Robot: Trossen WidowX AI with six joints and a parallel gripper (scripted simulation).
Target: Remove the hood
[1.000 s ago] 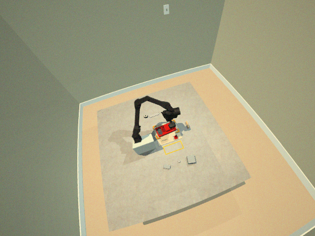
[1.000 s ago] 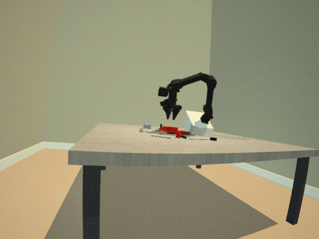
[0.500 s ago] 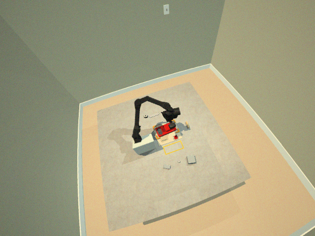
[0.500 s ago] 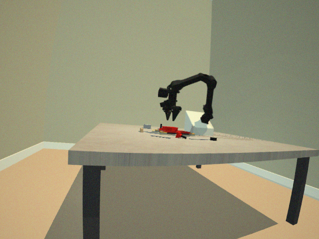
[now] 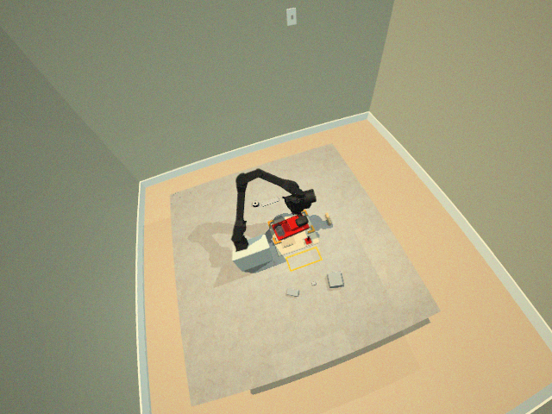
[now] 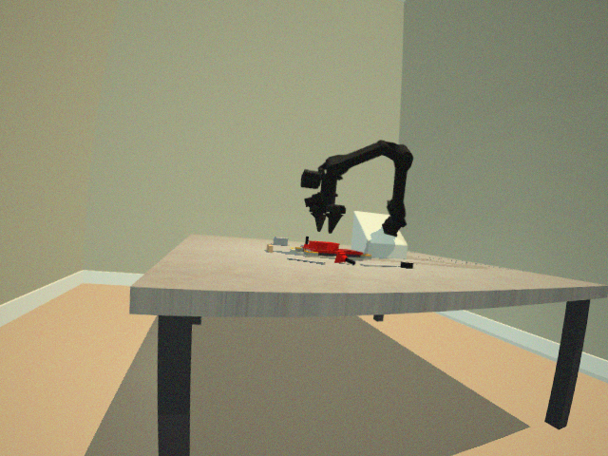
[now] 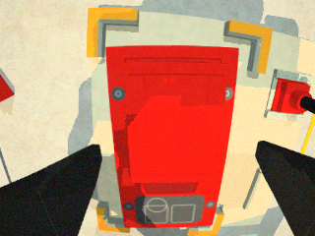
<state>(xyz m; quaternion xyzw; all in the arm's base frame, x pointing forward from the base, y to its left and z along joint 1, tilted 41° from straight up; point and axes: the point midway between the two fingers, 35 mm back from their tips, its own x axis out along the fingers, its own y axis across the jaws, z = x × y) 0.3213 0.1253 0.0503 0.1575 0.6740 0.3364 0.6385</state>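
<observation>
Right now the red hood is 50 mm below my gripper tip. From my gripper tip the other things lie so: tan block 190 mm ahead, 10 mm to the right, 70 mm below.
</observation>
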